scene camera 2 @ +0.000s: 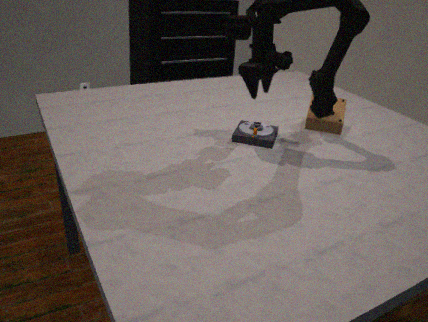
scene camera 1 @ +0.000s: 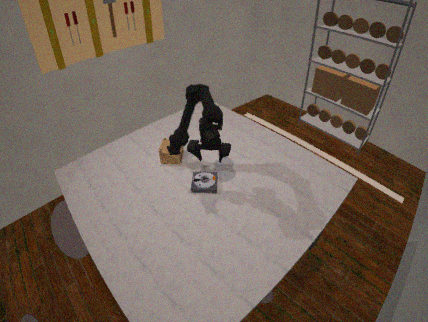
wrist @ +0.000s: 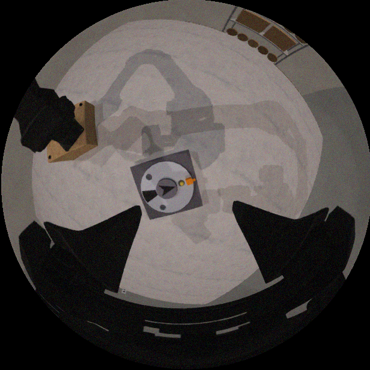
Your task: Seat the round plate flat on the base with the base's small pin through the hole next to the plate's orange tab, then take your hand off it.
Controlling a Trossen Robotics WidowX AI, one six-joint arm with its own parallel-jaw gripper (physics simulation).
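Pixels of known places: gripper, between the fingertips: (scene camera 2: 260, 95) (scene camera 1: 210, 161); arm's base, origin of its link: (scene camera 2: 322, 110) (scene camera 1: 173, 150).
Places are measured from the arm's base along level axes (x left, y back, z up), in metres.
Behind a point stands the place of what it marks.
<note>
The round silver plate (scene camera 1: 206, 185) {x 0.054, y -0.298, z -0.031 m} (scene camera 2: 267, 131) {x 0.091, y -0.232, z -0.031 m} (wrist: 159, 171) lies flat on the dark square base (scene camera 1: 204, 190) {x 0.035, y -0.313, z -0.043 m} (scene camera 2: 252, 141) {x 0.118, y -0.288, z -0.049 m} (wrist: 184, 157). Its orange tab (scene camera 1: 214, 178) {x 0.105, y -0.283, z -0.021 m} (scene camera 2: 255, 132) {x 0.110, y -0.279, z -0.024 m} (wrist: 190, 181) is at the right side in the wrist view. A small yellow round pin (wrist: 181, 183) shows in the hole next to the tab. A dark hub with an arrow shape shows at the plate's centre, and a black wedge shows at its left. My gripper (scene camera 1: 211, 161) {x 0.093, y -0.271, z 0.085 m} (scene camera 2: 260, 95) {x 0.093, y -0.271, z 0.085 m} (wrist: 187, 208) is open and empty, above the base and apart from the plate.
A wooden block (scene camera 1: 171, 156) {x -0.025, y -0.036, z -0.007 m} (scene camera 2: 325, 123) {x 0.046, y -0.005, z -0.030 m} (wrist: 90, 125) stands beside the base, with a black part of the arm over it. They stand on a pale table (scene camera 1: 150, 225) {x -0.265, y -0.377, z -0.061 m} (scene camera 2: 325, 220) {x 0.503, y -0.251, z -0.062 m} (wrist: 165, 260). A shelf rack (scene camera 1: 311, 60) stands beyond the table.
</note>
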